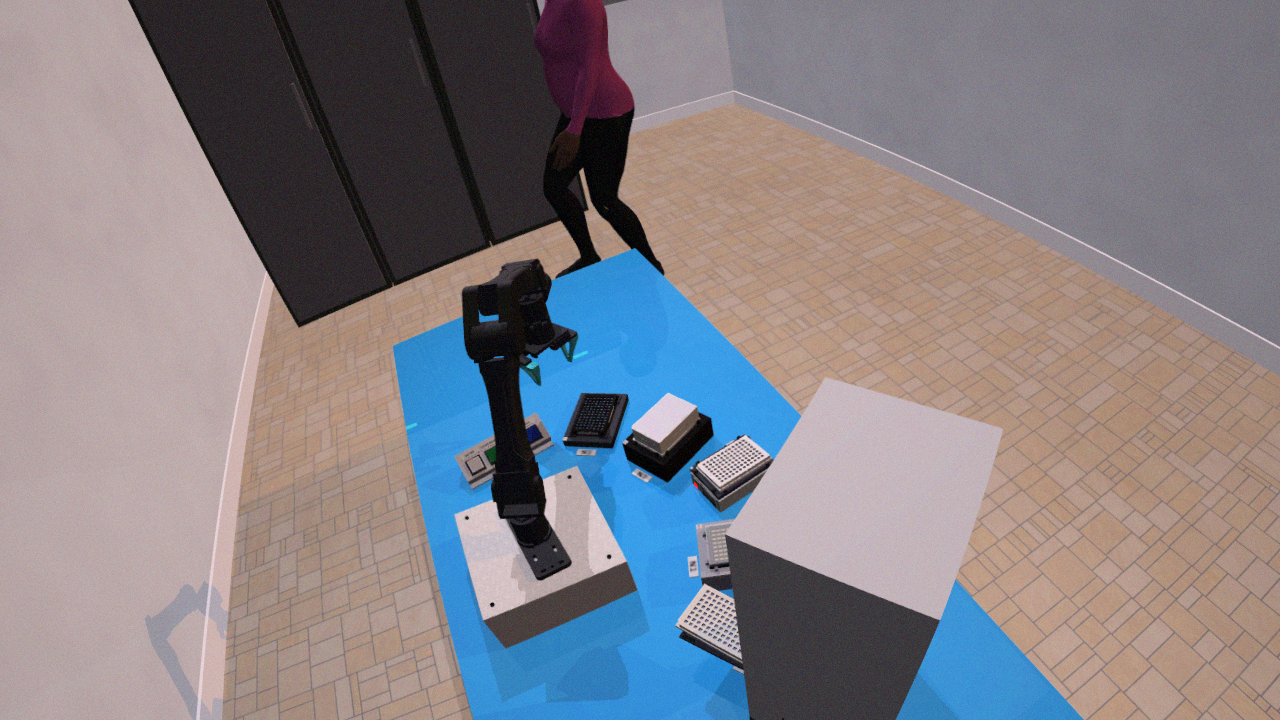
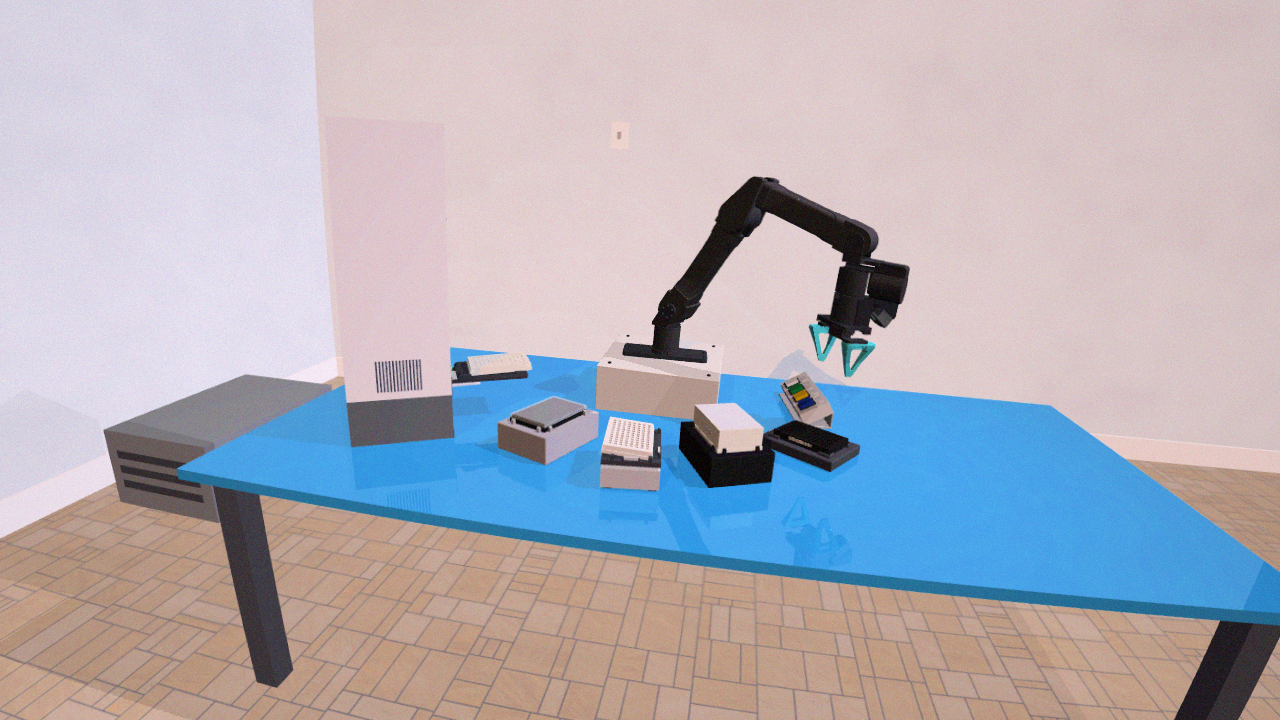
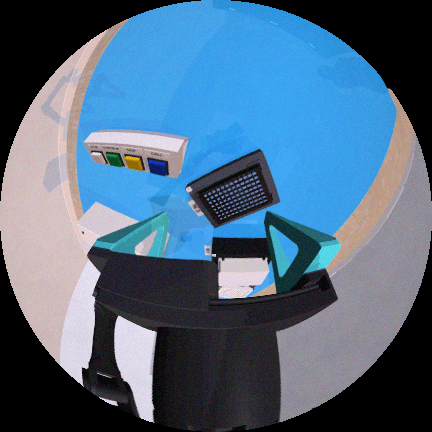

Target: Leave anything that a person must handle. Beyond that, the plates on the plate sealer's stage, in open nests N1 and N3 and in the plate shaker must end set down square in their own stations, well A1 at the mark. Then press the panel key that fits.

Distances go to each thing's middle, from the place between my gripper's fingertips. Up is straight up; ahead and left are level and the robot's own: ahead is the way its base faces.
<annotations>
My hand is 180 mm past the button box (image 1: 477, 463), 130 mm above it and 10 mm to the left of it.
</annotations>
